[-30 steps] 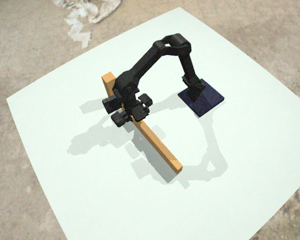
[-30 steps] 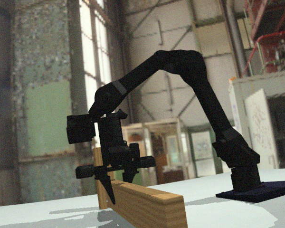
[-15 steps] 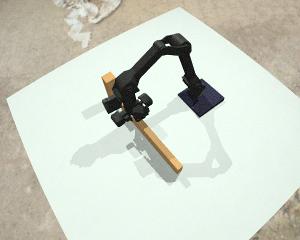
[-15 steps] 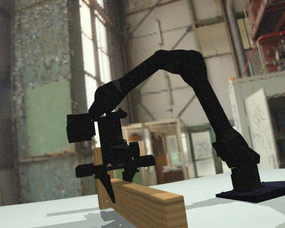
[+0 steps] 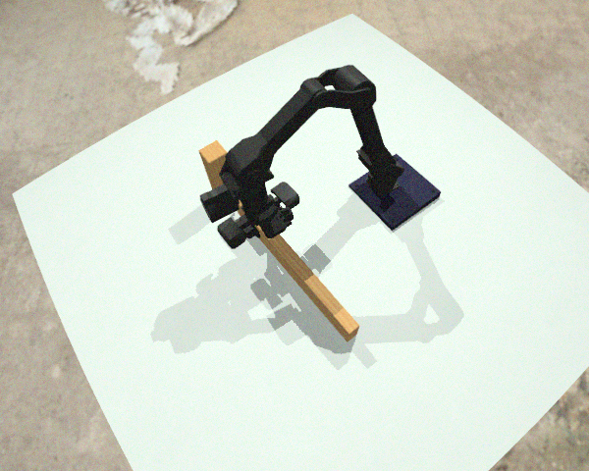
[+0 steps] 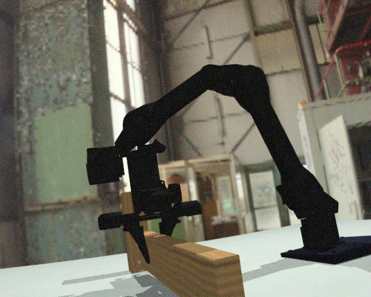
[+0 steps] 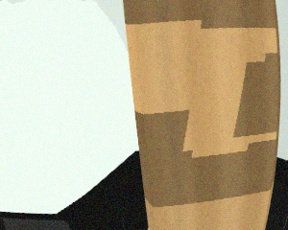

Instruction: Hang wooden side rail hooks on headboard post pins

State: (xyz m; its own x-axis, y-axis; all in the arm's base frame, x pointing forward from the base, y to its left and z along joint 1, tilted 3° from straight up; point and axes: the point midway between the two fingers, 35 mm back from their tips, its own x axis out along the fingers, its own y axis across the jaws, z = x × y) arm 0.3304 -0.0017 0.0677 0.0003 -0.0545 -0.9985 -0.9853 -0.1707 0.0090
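My gripper tip is 160 mm to the left of the wooden headboard post, 40 mm below it and 30 mm short of it.
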